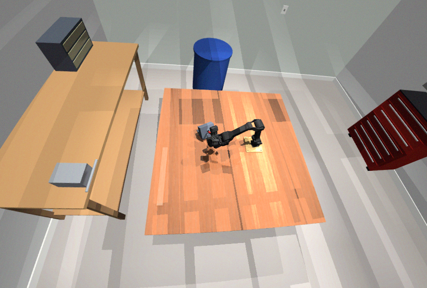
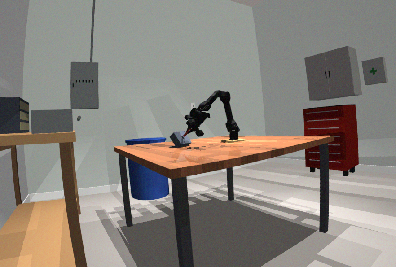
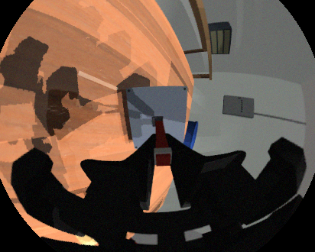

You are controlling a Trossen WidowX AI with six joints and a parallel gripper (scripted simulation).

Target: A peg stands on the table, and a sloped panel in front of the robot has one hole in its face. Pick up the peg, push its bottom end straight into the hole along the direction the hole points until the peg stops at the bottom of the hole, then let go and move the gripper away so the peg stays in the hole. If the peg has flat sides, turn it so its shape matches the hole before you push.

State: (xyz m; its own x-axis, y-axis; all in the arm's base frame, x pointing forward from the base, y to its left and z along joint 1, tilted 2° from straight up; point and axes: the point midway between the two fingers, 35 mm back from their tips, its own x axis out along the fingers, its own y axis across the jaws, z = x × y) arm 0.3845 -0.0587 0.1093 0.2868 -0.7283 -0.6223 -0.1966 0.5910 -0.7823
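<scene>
Now: the panel 2 cm ahead of my gripper tip, 6 cm to the right of it and 5 cm below it. From my gripper tip the other things lie so: red peg (1 cm to the left, 1 cm above).
</scene>
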